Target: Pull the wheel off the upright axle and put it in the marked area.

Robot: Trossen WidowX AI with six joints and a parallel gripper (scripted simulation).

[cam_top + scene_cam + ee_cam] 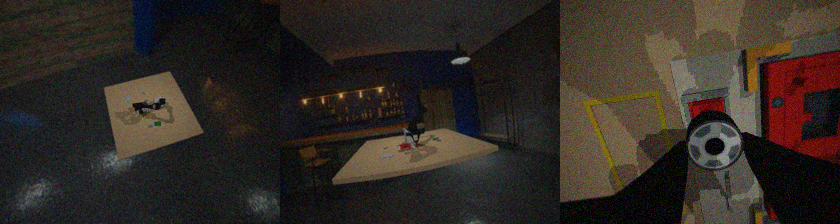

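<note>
My gripper tip is 60 mm past the grey base plate, 90 mm to the left of it and 50 mm above it. The rest, counted from my gripper tip: green block 170 mm behind, 280 mm to the left, 60 mm below; pale piece 100 mm ahead, 330 mm to the right, 60 mm below; wheel right at my gripper tip.
</note>
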